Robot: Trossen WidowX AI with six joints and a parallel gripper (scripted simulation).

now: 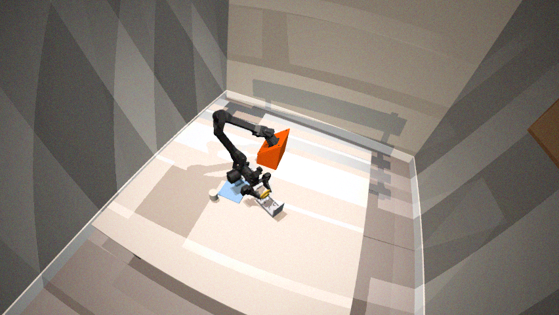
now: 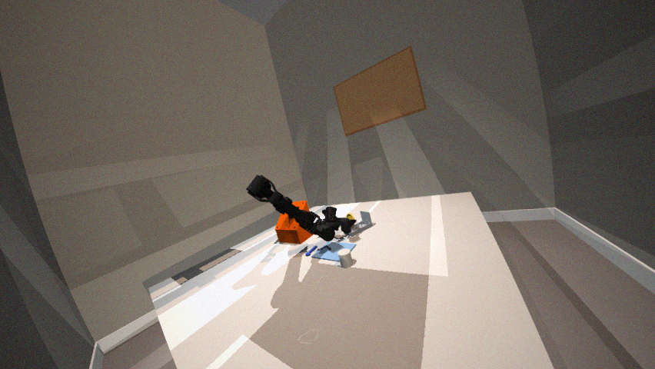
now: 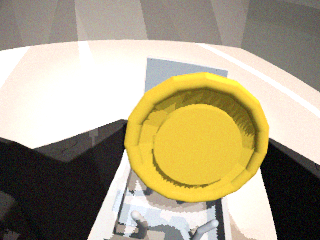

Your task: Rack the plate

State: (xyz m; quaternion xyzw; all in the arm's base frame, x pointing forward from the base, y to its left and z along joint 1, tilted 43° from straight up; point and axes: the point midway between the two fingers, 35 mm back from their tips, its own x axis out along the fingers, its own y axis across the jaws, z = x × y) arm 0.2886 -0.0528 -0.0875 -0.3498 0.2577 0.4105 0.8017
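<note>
Right now my gripper tip is 1 cm short of the grey dish rack, 2 cm to the right of it and 5 cm above it. The rest, counted from my gripper tip: blue spoon: 14 cm behind, 20 cm to the right, 7 cm below; light blue mat: 3 cm behind, 18 cm to the right, 7 cm below; yellow plate: 1 cm to the right.
</note>
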